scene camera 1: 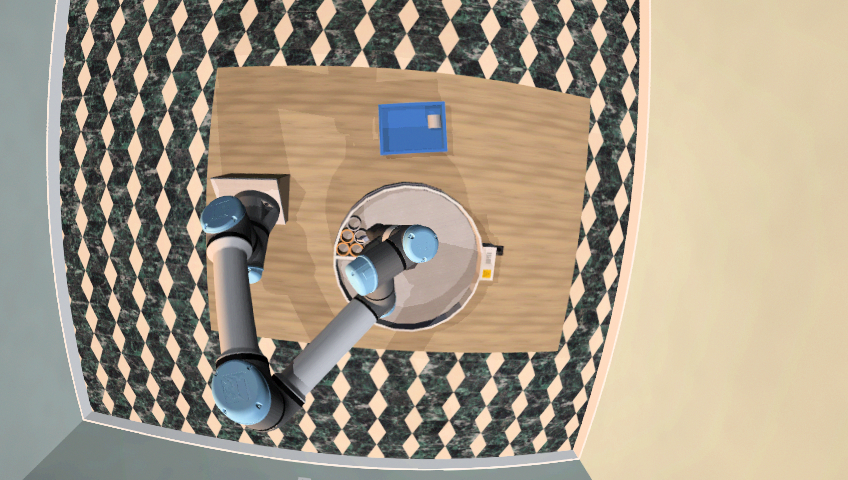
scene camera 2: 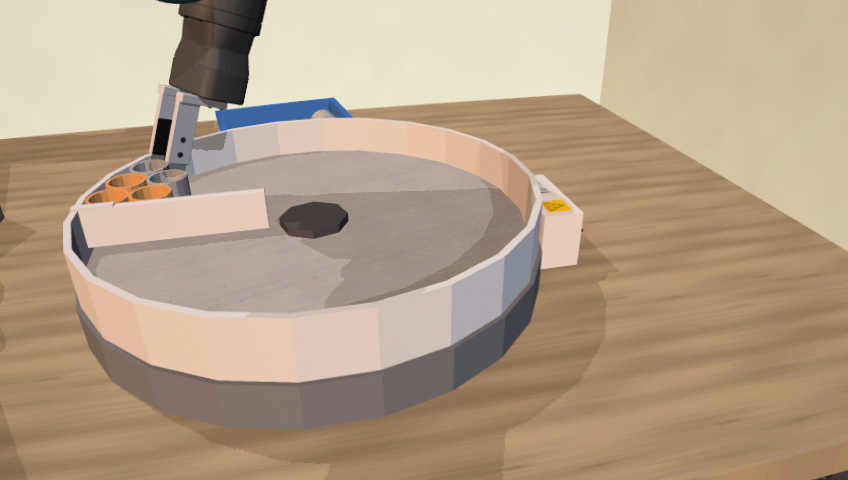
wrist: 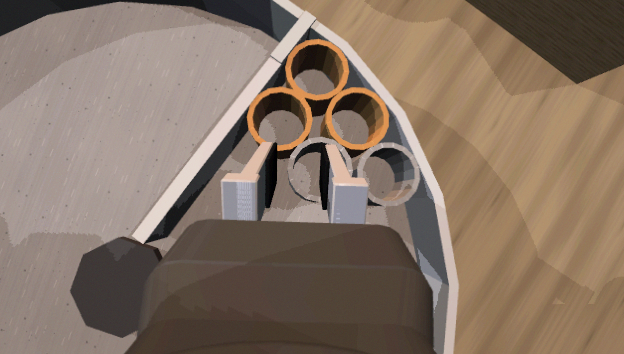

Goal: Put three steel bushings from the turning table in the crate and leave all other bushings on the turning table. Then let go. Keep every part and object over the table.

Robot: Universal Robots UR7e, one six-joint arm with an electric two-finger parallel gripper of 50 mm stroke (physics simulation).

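Seen in the pictures: gripper, fingertip midpoint: (scene camera 1: pixel 363 243) (scene camera 2: pixel 168 158) (wrist: pixel 298 163); arm's base, link origin: (scene camera 1: pixel 255 206).
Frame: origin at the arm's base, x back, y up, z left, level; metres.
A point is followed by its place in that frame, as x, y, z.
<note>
The turning table (scene camera 1: pixel 416 205) {-0.459, -0.049, 0.018} (scene camera 2: pixel 357 169) {-0.506, -0.048, -0.009} (wrist: pixel 60 100) {-0.372, -0.048, -0.250} holds two upright steel bushings beside three copper-coloured ones. The inner steel bushing (scene camera 2: pixel 180 185) {-0.324, -0.015, -0.087} (wrist: pixel 292 172) {-0.321, -0.010, -0.086} is partly behind a finger in the wrist view. The outer steel bushing (scene camera 2: pixel 148 167) {-0.285, -0.017, -0.023} (wrist: pixel 406 165) {-0.275, -0.020, -0.030} stands by the rim wall. My gripper (scene camera 2: pixel 168 159) {-0.318, 0.012, -0.085} (wrist: pixel 298 163) {-0.318, 0.012, -0.085} is partly open and empty, low over the bushings and tilted. In the wrist view its right finger overlaps the inner steel bushing; whether they touch I cannot tell. The blue crate (scene camera 1: pixel 410 139) {-0.432, -0.097, 0.204} (scene camera 2: pixel 273 114) {-0.418, -0.065, 0.302} holds one pale bushing (scene camera 1: pixel 434 121) {-0.493, -0.058, 0.261} (scene camera 2: pixel 321 114) {-0.490, -0.059, 0.258} lying on its side.
The copper-coloured bushings (scene camera 2: pixel 151 193) (wrist: pixel 310 56) stand in the corner between the rim wall and a divider (scene camera 2: pixel 178 215) {-0.325, -0.024, -0.138} (wrist: pixel 210 140) {-0.334, -0.009, -0.135}. A dark hub (scene camera 2: pixel 313 220) {-0.445, -0.040, -0.146} (wrist: pixel 117 287) {-0.447, -0.040, -0.136} is at the centre. A white box (scene camera 1: pixel 487 262) {-0.677, -0.043, -0.134} (scene camera 2: pixel 560 240) {-0.678, -0.071, -0.188} sits at the turning table's right side.
</note>
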